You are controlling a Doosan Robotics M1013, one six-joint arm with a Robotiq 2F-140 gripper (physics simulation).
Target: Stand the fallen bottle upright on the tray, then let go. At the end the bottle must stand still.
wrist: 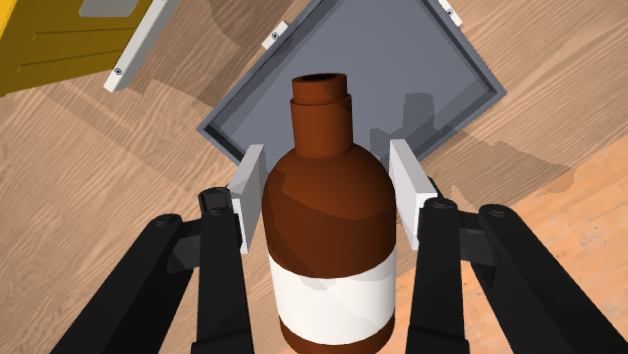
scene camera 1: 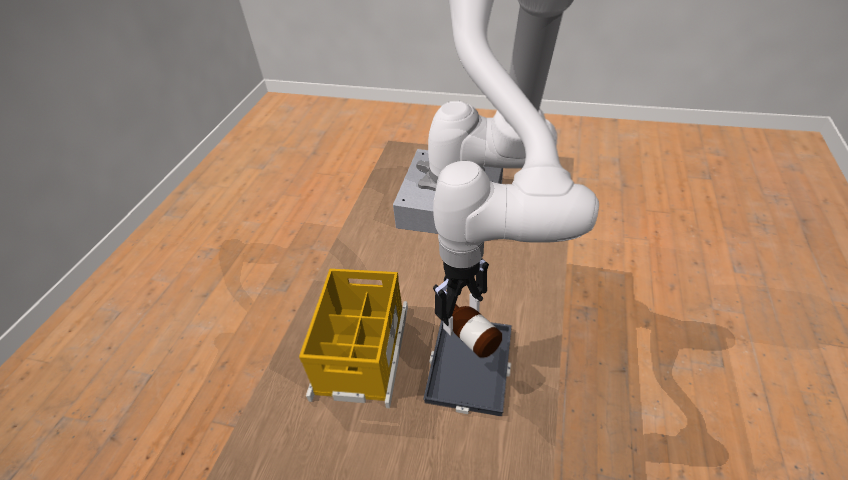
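Observation:
The brown bottle with a white label is held on its side, not upright, above the back part of the dark grey tray. In the scene view its base points to the front right, and its neck is mostly hidden behind a finger. In the wrist view its open mouth points to the top, and its shadow falls on the tray apart from it. My gripper is shut on the bottle, with a white finger pad on each side of its shoulder.
A yellow crate with compartments stands left of the tray in the scene view, with a white rail along its side. Small white brackets sit at the tray's edges. The grey robot base is behind.

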